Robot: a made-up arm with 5 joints.
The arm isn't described. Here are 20 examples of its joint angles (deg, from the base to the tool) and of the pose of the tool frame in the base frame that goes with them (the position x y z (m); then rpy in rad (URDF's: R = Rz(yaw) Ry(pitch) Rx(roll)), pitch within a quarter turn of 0, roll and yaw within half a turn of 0).
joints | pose
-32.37 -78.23 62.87 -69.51 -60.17 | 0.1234 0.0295 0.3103 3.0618 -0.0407 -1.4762
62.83 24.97 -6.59 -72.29 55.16 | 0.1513 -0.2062 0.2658 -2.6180 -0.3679 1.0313
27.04 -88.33 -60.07 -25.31 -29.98 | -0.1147 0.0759 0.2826 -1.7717 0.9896 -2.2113
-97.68 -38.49 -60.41 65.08 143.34 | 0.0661 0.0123 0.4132 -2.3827 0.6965 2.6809
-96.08 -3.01 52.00 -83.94 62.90 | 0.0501 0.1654 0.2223 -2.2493 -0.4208 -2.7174
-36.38 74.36 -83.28 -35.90 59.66 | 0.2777 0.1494 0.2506 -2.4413 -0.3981 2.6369
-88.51 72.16 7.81 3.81 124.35 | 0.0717 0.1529 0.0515 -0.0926 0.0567 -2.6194
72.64 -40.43 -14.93 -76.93 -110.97 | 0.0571 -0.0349 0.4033 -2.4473 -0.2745 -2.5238
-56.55 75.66 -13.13 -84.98 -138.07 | 0.1864 0.1765 0.1130 2.1504 0.7992 -0.1451
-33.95 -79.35 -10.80 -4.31 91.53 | 0.0210 -0.0370 0.3894 3.0638 0.0017 2.1852
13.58 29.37 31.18 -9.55 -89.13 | 0.2324 -0.0531 0.1325 0.6804 0.0211 -1.8338
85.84 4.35 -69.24 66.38 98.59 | 0.0575 -0.1493 0.3867 -1.5447 0.1012 0.0752
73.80 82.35 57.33 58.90 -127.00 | 0.0475 -0.0043 0.1226 -1.9832 -0.6518 -2.5995
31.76 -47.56 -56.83 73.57 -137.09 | 0.0425 -0.0033 0.4021 2.3177 0.7164 -1.5788
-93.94 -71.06 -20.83 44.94 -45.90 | 0.0689 -0.0173 0.3898 2.5297 -0.4675 -0.5021
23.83 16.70 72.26 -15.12 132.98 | 0.1437 -0.0497 0.1199 -0.2178 0.1806 1.8365
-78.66 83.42 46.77 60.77 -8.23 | 0.0702 0.0116 0.1029 -2.3627 1.3004 -0.9714
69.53 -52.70 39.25 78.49 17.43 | 0.0859 -0.1068 0.2618 -0.1171 -0.4206 -0.9330
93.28 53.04 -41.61 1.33 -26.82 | 0.0312 -0.2693 0.2049 1.1410 -1.0121 -2.8282
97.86 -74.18 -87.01 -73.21 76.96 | 0.0705 0.1729 0.2424 0.6032 0.1595 -0.3638
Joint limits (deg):
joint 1: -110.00..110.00
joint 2: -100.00..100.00
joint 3: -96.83..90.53
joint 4: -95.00..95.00
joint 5: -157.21..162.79
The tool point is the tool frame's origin. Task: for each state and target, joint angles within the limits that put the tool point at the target. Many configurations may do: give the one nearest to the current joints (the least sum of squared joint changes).
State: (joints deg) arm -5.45 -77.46 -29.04 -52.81 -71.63
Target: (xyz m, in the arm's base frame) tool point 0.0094 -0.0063 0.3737
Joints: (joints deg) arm 5.07 -79.59 4.34 -62.35 -71.63
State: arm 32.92 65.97 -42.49 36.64 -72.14
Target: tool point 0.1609 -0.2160 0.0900
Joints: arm 61.84 82.68 -47.69 27.78 -72.14
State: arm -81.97 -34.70 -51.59 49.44 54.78
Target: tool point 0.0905 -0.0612 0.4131
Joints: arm -109.88 -45.09 -72.10 21.87 54.78
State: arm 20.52 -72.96 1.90 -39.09 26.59
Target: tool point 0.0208 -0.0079 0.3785
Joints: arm 4.13 -82.25 7.60 -41.53 26.59
